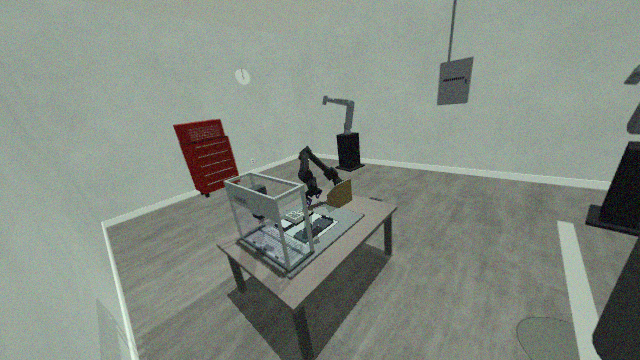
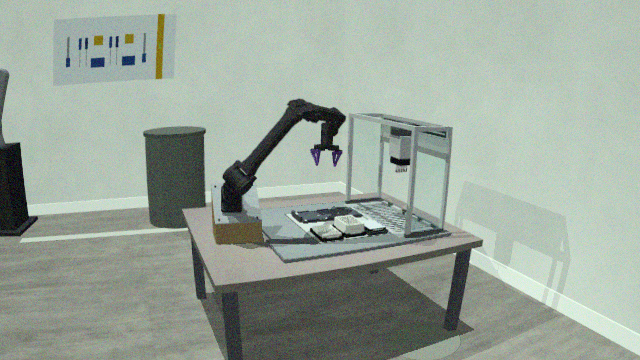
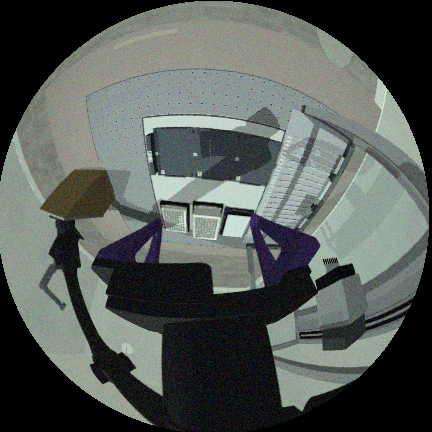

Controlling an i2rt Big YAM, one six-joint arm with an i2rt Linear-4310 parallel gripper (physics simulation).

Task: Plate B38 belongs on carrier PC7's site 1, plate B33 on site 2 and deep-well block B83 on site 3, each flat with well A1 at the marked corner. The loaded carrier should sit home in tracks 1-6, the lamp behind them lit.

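Where they show: gripper, fingertip midpoint: (image 1: 313, 202) (image 2: 325, 166) (image 3: 205, 220); arm's base at its link origin: (image 1: 340, 185) (image 2: 231, 200) (image 3: 65, 212).
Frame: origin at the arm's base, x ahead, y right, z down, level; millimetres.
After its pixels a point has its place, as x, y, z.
My gripper (image 1: 314, 199) {465, -215, -87} (image 2: 326, 164) {465, -215, -87} (image 3: 205, 220) {465, -215, -87} is open and empty, high above the worktop. The dark carrier PC7 (image 2: 320, 215) {434, -174, 142} (image 3: 175, 145) {376, -195, 142} lies flat on the white mat, its three sites bare, outside the tracks. Beside it stand three pieces of labware in a row on dark holders: a low gridded plate (image 2: 326, 231) {390, 89, 128} (image 3: 175, 218) {400, 58, 130}, a taller white block (image 2: 349, 224) {485, 104, 98} (image 3: 206, 227) {509, 40, 103} in the middle, and a low plain white plate (image 2: 374, 226) {614, 71, 127} (image 3: 236, 225) {613, 28, 127} nearest the tracks. Their labels and A1 corners cannot be read. The track deck (image 3: 290, 185) {721, -172, 153} is right of the carrier; no lit lamp can be made out.
A clear-walled frame (image 2: 413, 185) {735, 178, -80} encloses the track deck, with a pipetting head (image 2: 400, 149) {786, -81, -187} (image 3: 342, 305) {769, -161, -202} hanging inside. The arm's base block (image 1: 340, 194) {71, -72, 46} (image 2: 237, 233) {17, 72, 123} (image 3: 77, 192) {87, -73, 39} stands at the other end of the table. The mat (image 3: 200, 121) {422, -263, 153} lies on a perforated grey board (image 3: 120, 110) {210, -276, 153}.
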